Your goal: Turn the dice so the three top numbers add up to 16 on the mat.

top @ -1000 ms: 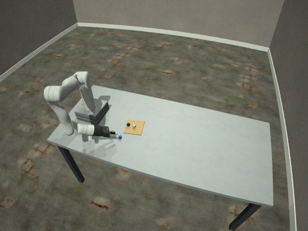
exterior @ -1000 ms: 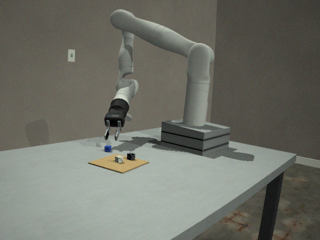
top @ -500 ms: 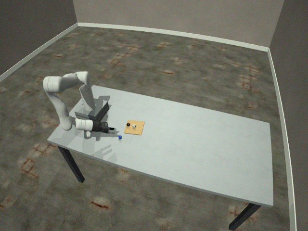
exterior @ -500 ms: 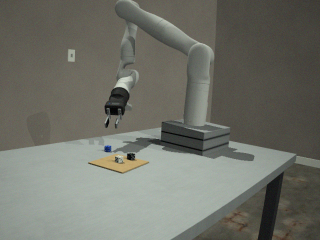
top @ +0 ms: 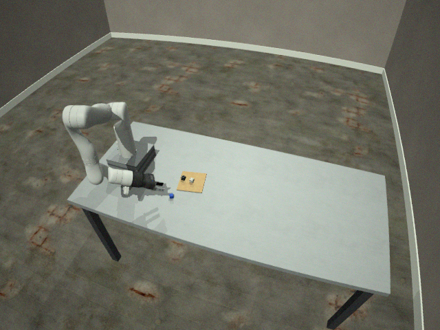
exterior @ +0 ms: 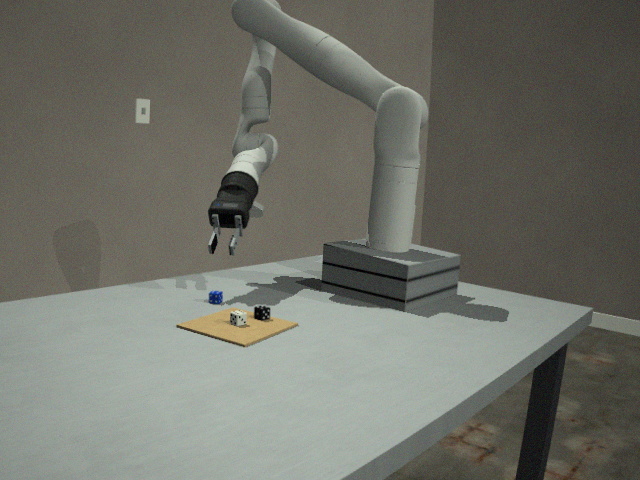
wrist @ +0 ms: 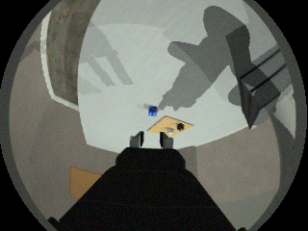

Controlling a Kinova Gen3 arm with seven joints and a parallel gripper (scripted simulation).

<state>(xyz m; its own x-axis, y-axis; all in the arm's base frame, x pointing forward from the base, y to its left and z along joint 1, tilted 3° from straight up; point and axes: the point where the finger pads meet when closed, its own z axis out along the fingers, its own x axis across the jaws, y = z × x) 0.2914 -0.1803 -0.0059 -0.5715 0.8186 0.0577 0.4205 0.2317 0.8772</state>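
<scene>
Right now the blue die is 90 mm below my hand, 40 mm ahead of it and 30 mm to the left of it. Also, from my hand: tan mat: 160 mm to the left, 100 mm below, 100 mm ahead; then white die: 160 mm to the left, 100 mm ahead, 90 mm below; then black die: 160 mm to the left, 90 mm below, 50 mm ahead.
</scene>
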